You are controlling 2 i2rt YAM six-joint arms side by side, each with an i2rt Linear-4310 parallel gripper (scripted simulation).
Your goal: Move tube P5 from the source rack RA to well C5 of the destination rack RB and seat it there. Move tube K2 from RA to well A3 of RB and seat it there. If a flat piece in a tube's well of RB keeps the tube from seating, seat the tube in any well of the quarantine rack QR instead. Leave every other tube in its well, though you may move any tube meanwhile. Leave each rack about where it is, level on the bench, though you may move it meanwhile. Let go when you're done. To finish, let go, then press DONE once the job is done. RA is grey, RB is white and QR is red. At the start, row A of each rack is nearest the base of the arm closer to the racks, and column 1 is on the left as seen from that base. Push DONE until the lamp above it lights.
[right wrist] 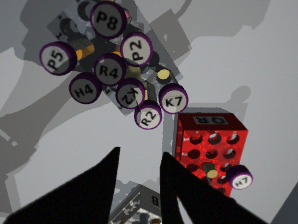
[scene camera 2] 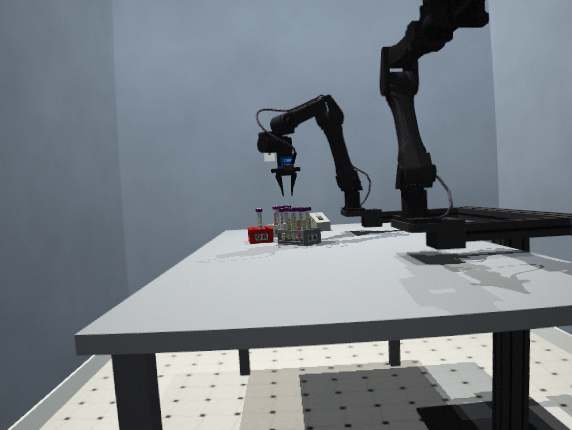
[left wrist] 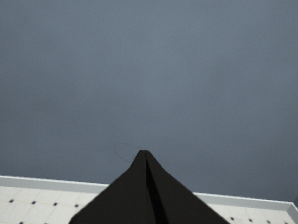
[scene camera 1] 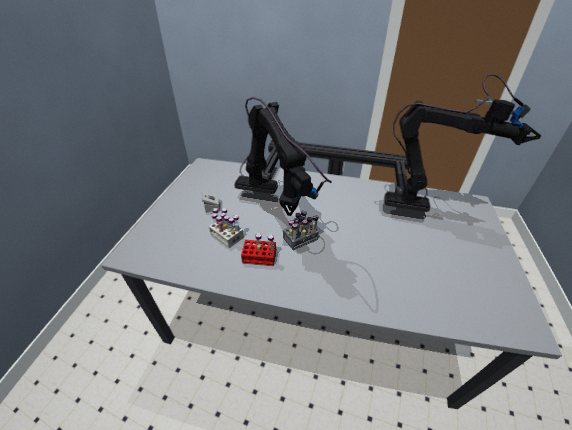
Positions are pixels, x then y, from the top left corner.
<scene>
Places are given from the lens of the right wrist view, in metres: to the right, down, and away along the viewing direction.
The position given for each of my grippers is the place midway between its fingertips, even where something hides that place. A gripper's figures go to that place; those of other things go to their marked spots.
my right gripper (right wrist: pixel 140 157): -0.01, 0.03, 0.12
red rack QR (right wrist: pixel 193 129): 0.06, 0.02, 0.25
tube (right wrist: pixel 238 176): 0.09, 0.06, 0.18
tube (right wrist: pixel 58 58): -0.06, -0.04, 0.13
</scene>
